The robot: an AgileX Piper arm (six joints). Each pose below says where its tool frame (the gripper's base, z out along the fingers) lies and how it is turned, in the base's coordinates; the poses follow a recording.
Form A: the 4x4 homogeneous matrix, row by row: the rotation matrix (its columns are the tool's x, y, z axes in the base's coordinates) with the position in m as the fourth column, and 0 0 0 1 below. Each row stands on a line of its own.
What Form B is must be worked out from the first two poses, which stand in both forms.
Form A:
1:
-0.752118 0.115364 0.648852 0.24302
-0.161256 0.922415 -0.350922 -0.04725
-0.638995 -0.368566 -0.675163 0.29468
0 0 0 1
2:
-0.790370 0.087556 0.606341 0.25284
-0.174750 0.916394 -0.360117 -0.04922
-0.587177 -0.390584 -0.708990 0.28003
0 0 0 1
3:
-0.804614 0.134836 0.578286 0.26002
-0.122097 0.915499 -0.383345 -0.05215
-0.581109 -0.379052 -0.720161 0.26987
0 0 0 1
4:
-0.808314 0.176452 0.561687 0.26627
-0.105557 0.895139 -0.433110 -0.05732
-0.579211 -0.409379 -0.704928 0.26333
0 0 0 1
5:
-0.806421 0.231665 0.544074 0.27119
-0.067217 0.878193 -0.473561 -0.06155
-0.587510 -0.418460 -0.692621 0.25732
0 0 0 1
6:
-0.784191 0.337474 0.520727 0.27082
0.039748 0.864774 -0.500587 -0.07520
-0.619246 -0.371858 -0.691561 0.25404
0 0 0 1
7:
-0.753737 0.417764 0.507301 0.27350
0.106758 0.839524 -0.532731 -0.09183
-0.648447 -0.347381 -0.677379 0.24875
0 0 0 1
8:
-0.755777 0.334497 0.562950 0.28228
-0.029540 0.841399 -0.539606 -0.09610
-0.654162 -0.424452 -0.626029 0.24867
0 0 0 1
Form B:
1: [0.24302 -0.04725 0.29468 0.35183 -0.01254 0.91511 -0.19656]
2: [0.25284 -0.04922 0.28003 0.32289 -0.02359 0.92409 -0.20309]
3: [0.26002 -0.05215 0.26987 0.31254 0.00343 0.92740 -0.20552]
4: [0.26627 -0.05732 0.26333 0.30899 0.01920 0.92309 -0.22817]
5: [0.27119 -0.06155 0.25732 0.30788 0.04474 0.91886 -0.24270]
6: [0.27082 -0.07520 0.25404 0.31186 0.10320 0.91386 -0.23867]
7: [0.27350 -0.09183 0.24875 0.31953 0.14502 0.90425 -0.24333]
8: [0.28228 -0.09610 0.24867 0.33897 0.08493 0.89766 -0.26849]
